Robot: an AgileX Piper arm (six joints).
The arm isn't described. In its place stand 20 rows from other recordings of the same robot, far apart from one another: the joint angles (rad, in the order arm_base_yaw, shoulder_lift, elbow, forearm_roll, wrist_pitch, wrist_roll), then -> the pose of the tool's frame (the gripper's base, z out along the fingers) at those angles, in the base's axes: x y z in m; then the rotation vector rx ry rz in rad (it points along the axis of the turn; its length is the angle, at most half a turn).
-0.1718 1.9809 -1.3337 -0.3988 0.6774 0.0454 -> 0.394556 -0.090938 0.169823 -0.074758 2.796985 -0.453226
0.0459 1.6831 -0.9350 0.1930 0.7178 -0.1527 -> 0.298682 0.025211 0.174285 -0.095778 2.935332 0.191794
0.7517 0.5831 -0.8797 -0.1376 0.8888 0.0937 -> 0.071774 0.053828 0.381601 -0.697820 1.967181 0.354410
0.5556 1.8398 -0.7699 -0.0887 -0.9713 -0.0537 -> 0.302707 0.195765 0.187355 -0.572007 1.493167 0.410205
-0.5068 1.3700 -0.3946 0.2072 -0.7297 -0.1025 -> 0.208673 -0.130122 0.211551 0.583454 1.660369 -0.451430
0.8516 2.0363 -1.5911 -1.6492 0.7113 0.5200 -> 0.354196 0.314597 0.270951 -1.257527 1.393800 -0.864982
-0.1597 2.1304 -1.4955 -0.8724 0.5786 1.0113 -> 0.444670 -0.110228 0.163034 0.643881 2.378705 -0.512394
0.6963 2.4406 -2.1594 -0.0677 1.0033 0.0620 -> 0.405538 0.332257 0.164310 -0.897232 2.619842 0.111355
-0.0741 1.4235 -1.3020 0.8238 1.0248 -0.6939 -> 0.296941 0.035175 0.366956 -0.416013 2.267949 0.693366
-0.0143 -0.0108 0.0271 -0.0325 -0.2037 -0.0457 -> 0.053354 -0.000165 0.222924 -0.046611 1.295824 -0.074331
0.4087 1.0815 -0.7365 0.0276 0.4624 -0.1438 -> 0.199444 0.087597 0.287742 -0.605147 2.215072 0.164095
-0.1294 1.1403 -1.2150 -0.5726 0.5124 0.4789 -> 0.240316 -0.055648 0.433645 0.276775 1.834823 -0.361622
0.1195 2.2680 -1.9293 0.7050 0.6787 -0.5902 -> 0.508938 0.098396 0.213831 -0.347070 2.326126 0.551481
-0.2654 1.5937 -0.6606 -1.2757 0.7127 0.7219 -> 0.236437 -0.123263 0.168304 -0.041469 2.729347 -1.130038
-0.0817 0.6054 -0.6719 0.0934 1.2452 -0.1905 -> 0.076503 0.001804 0.295206 -0.133365 2.650718 0.038046
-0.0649 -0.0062 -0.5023 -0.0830 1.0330 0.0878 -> -0.005535 -0.006133 0.280441 0.155889 2.000320 -0.084085
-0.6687 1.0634 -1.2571 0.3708 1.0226 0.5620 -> 0.172013 -0.100047 0.422820 1.361234 1.818211 0.407159
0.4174 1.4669 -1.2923 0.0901 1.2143 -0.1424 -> 0.257472 0.122572 0.320517 -0.768362 2.777521 0.180139
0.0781 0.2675 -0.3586 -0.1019 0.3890 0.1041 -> 0.069742 0.001936 0.282141 -0.032979 1.779299 0.029016
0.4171 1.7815 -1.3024 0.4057 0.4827 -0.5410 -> 0.355874 0.175921 0.248971 -0.789853 2.286771 0.332215
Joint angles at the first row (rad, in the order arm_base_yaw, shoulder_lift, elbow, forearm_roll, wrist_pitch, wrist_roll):
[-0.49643 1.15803 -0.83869 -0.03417 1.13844 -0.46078]
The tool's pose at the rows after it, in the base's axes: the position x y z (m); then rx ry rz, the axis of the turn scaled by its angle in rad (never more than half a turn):
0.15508 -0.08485 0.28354 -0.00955 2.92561 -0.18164
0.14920 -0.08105 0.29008 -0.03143 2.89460 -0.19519
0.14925 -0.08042 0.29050 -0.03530 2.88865 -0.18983
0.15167 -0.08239 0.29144 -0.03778 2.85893 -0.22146
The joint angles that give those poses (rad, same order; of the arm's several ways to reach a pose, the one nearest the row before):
[-0.49682 1.09077 -0.83867 -0.00810 1.16197 -0.50104]
[-0.49763 1.05210 -0.83872 0.00001 1.16937 -0.51935]
[-0.49763 1.04980 -0.83868 0.00690 1.16786 -0.52388]
[-0.49762 1.04981 -0.83871 0.00000 1.13266 -0.52405]

